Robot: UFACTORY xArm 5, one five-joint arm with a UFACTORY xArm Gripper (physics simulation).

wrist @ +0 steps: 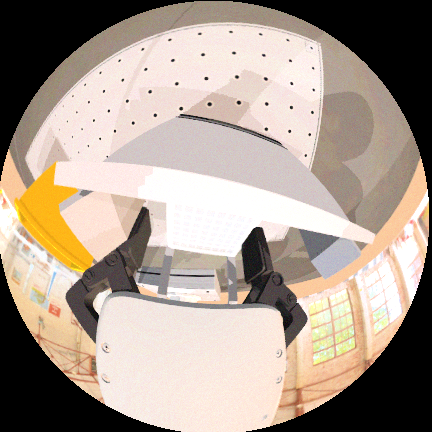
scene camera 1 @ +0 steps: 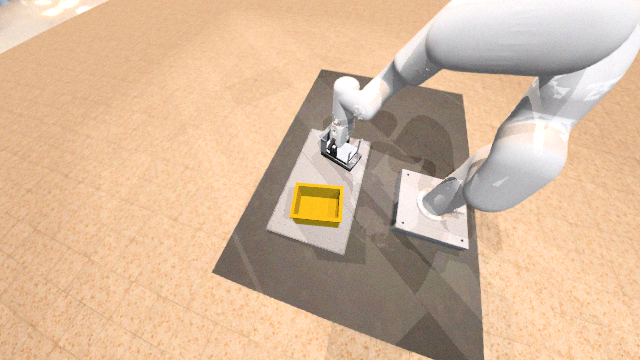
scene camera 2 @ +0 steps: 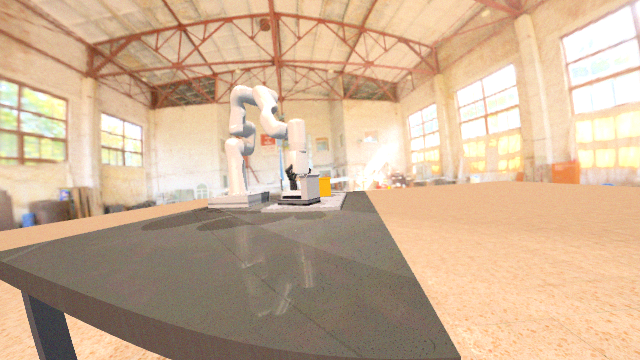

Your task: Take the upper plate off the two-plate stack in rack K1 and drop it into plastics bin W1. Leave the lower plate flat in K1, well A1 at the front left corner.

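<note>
Rack K1 (scene camera 1: 341,163) (scene camera 2: 310,189) (wrist: 215,147) stands on the light board, with a tall grey wall at one end and thin upright posts at the other. The white welled top of the plate stack (scene camera 1: 348,151) (wrist: 207,230) shows inside it; the two plates cannot be told apart. My gripper (scene camera 1: 339,149) (scene camera 2: 301,186) (wrist: 199,227) is open and low at the rack, pointing down, one black finger on each side of the stack in the wrist view. The rack wall partly hides the fingers in scene view 2. Yellow bin W1 (scene camera 1: 316,223) (scene camera 2: 325,186) (wrist: 45,215) stands beside the rack; its inside looks empty in scene view 1.
The light perforated board (scene camera 1: 320,238) (scene camera 2: 334,201) (wrist: 187,67) carries the rack and bin on the dark table (scene camera 1: 300,280) (scene camera 2: 300,280). My arm's base plate (scene camera 1: 410,215) (scene camera 2: 227,201) is beside the board. The rack's tall wall and posts rise close around the fingers.
</note>
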